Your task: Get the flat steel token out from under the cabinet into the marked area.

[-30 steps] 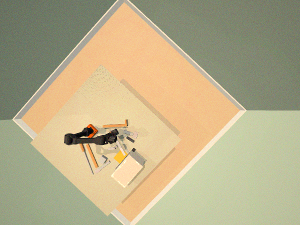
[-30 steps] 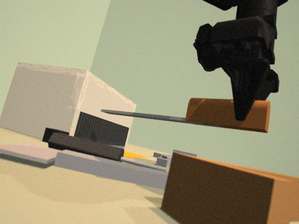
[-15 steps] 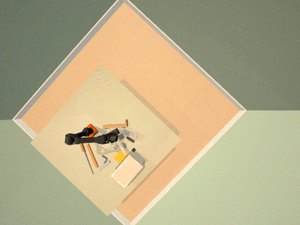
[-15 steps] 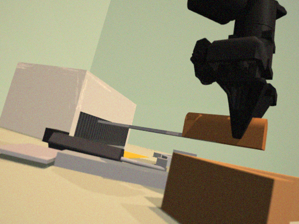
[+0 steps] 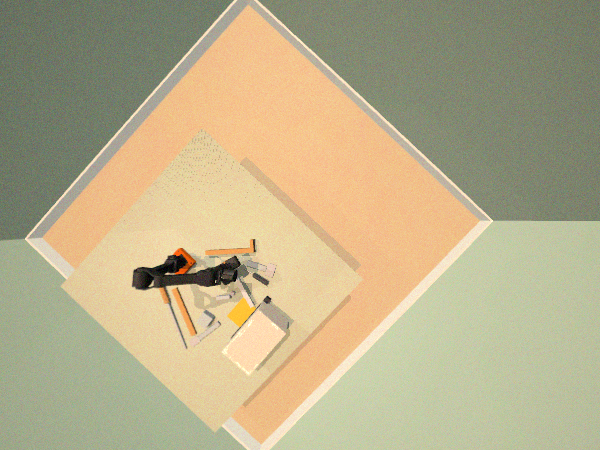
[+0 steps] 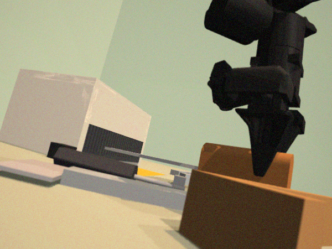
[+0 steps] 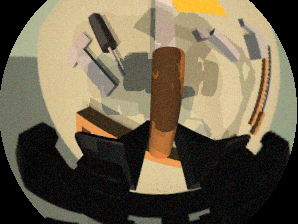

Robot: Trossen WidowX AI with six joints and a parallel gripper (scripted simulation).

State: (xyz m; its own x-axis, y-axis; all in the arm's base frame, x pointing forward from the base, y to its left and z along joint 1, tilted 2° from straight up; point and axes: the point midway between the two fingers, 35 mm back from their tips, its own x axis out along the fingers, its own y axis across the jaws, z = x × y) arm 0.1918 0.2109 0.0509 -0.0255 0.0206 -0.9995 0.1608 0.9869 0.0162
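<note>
Right now the dark screwdriver is 140 mm ahead of my gripper tip, 70 mm to the left of it and 30 mm below it. The rest, counted from my gripper tip: token (440 mm ahead, 110 mm to the right, 40 mm below); orange stick (400 mm to the right, 50 mm ahead, 40 mm below).
</note>
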